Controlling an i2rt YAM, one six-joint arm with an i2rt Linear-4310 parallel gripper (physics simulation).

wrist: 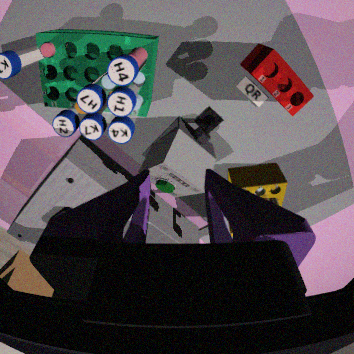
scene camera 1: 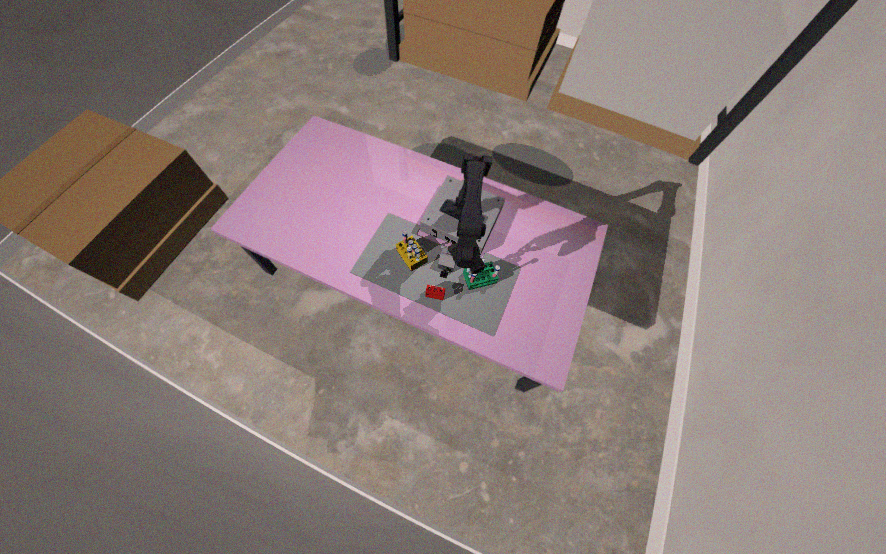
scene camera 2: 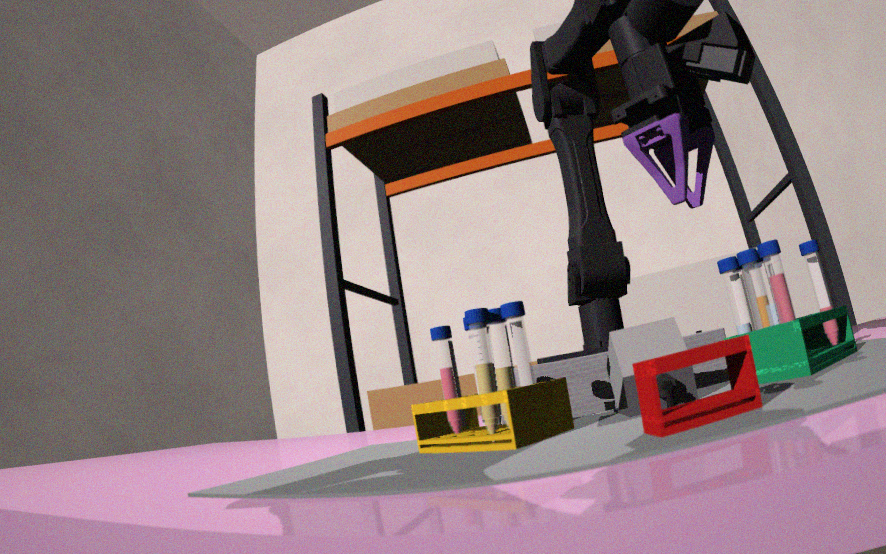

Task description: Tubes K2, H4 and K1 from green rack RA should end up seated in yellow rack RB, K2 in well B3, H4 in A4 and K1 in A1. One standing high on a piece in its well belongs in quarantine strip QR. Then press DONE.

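Frame: origin at the arm's base, x ahead, y left, z up, level; centimetres.
Where they show: gripper, fingertip midpoint: [wrist: 177,177] [scene camera 2: 688,205]; arm's base, origin of the base link: [scene camera 2: 606,353].
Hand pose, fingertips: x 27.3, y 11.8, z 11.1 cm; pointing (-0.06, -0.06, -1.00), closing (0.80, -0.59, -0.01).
Things, the pixels of their top centre, and the offset from my fingertips. "pt": a spot on its surface instead.
- green rack RA, middle of its top: [scene camera 2: 787,321] [wrist: 91,74] [scene camera 1: 481,273] dx -5.4, dy +8.4, dz -12.8 cm
- tube whose label looks like K1, surface spot: [wrist: 7,65] pt dx -6.6, dy +13.4, dz -5.3 cm
- Yellow rack RB, middle of its top: [scene camera 2: 486,392] [wrist: 256,212] [scene camera 1: 411,250] dx -0.4, dy -23.0, dz -12.8 cm
- Red strip QR, middle of its top: [scene camera 2: 690,349] [wrist: 284,84] [scene camera 1: 435,290] dx +11.0, dy -4.9, dz -12.8 cm
- H1, surface spot: [wrist: 121,102] pt dx -1.7, dy +4.8, dz -5.3 cm
- H7, surface spot: [wrist: 91,99] pt dx -3.4, dy +6.5, dz -5.3 cm
- H2, middle of its top: [wrist: 62,126] dx -7.2, dy +6.7, dz -5.3 cm
- K7, surface spot: [wrist: 92,126] pt dx -5.1, dy +4.9, dz -5.3 cm
- K4, surface spot: [wrist: 121,129] pt dx -3.3, dy +3.2, dz -5.3 cm
- grey box, middle of its top: [scene camera 2: 638,326] [wrist: 175,185] [scene camera 1: 449,252] dx -5.8, dy -7.4, dz -9.5 cm
- green button, middle of its top: [wrist: 164,190] dx -8.0, dy -7.8, dz -10.4 cm
My gripper [scene camera 2: 687,203] [wrist: 177,177] is partly open and empty, high above the mat near green rack RA [scene camera 1: 481,284] [scene camera 2: 780,353] [wrist: 60,40]. In the wrist view, tube H4 [wrist: 122,70] stands in RA, with pink at its lower end. A tube whose label looks like K1 [wrist: 7,65] is partly cut off at the left edge; it stands at a corner well. Yellow rack RB [scene camera 1: 418,263] [scene camera 2: 542,411] [wrist: 257,175] holds several blue-capped tubes; their labels cannot be read, so K2 cannot be picked out. Red strip QR [scene camera 1: 435,292] [scene camera 2: 646,399] [wrist: 277,75] holds no tube.
RA also holds H1 [wrist: 121,102], H7 [wrist: 91,99], H2 [wrist: 65,123], K7 [wrist: 92,126] and K4 [wrist: 121,129], close together. The grey box [scene camera 2: 643,349] [wrist: 187,152] with the green button [wrist: 165,185] stands between the racks, near the arm's base plate.
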